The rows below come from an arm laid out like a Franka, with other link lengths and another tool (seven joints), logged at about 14 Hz.
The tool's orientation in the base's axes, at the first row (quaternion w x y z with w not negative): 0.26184, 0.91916, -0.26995, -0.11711
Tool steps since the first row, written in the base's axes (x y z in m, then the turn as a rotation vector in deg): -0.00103, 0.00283, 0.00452, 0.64, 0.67, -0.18; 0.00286, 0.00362, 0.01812, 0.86, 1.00, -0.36; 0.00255, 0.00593, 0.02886, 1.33, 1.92, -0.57; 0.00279, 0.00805, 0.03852, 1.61, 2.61, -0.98; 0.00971, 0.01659, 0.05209, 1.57, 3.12, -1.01; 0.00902, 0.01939, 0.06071, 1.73, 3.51, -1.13; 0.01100, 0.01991, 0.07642, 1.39, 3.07, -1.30; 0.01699, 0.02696, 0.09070, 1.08, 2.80, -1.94; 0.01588, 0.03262, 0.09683, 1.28, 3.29, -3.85; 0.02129, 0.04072, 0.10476, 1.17, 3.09, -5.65
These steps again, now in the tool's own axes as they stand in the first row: -0.00276, 0.00088, -0.00459, 0.17, -0.86, -0.36; -0.00099, 0.00603, -0.01767, 0.18, -1.29, -0.42; -0.00333, 0.01035, -0.02750, 0.07, -2.27, -0.80; -0.00503, 0.01399, -0.03654, -0.05, -3.11, -0.85; -0.00507, 0.01225, -0.05392, -0.37, -3.47, -1.02; -0.00784, 0.01523, -0.06204, -0.44, -3.88, -1.14; -0.00766, 0.02255, -0.07609, -0.47, -3.51, -0.69; -0.00769, 0.02267, -0.09311, -0.52, -3.53, 0.06; -0.01222, 0.02243, -0.10020, -0.49, -5.01, 1.38; -0.01285, 0.01859, -0.11214, -0.34, -5.80, 3.01
